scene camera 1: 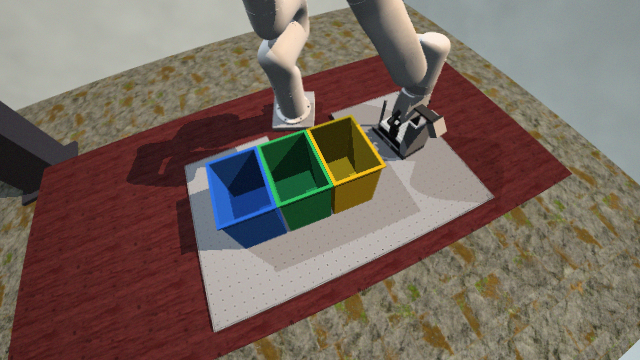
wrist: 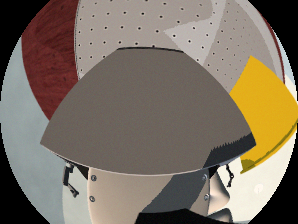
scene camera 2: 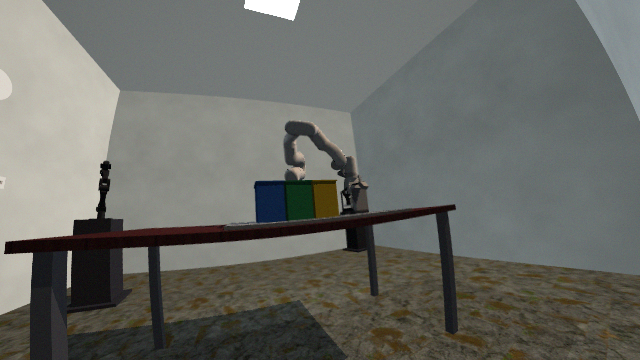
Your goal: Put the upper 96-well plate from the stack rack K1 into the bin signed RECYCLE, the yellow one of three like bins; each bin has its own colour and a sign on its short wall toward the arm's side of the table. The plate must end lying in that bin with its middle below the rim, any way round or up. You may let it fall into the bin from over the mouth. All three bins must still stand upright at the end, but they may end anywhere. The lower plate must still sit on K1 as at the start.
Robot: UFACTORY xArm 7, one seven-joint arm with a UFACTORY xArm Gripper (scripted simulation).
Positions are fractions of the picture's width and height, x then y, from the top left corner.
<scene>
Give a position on a green bin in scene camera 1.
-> At 0.47, 0.52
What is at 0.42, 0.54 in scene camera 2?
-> A blue bin.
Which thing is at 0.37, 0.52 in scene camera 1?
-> A blue bin.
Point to a yellow bin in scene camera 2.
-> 0.51, 0.53
</scene>
